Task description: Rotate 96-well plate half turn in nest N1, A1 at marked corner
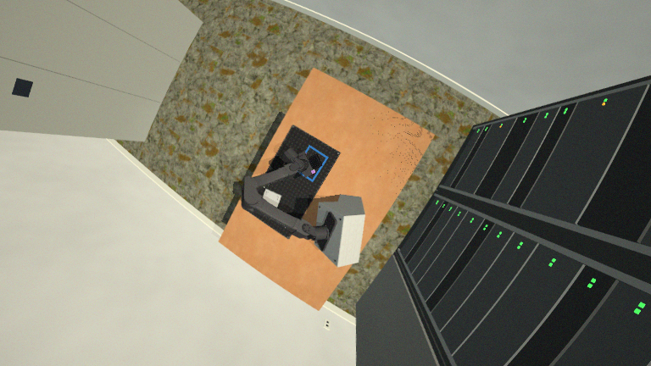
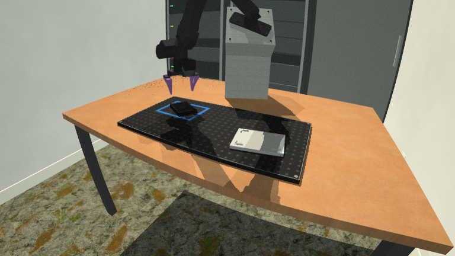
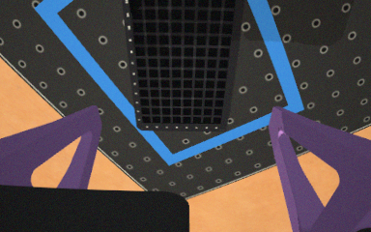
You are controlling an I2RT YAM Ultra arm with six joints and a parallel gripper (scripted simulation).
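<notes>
The black 96-well plate is 8 cm below my hand. Also, from my hand: plate nest N1 (40 cm to the left, 8 cm below, 2 cm ahead); then A1 mark (49 cm to the left, 8 cm below, 4 cm ahead).
</notes>
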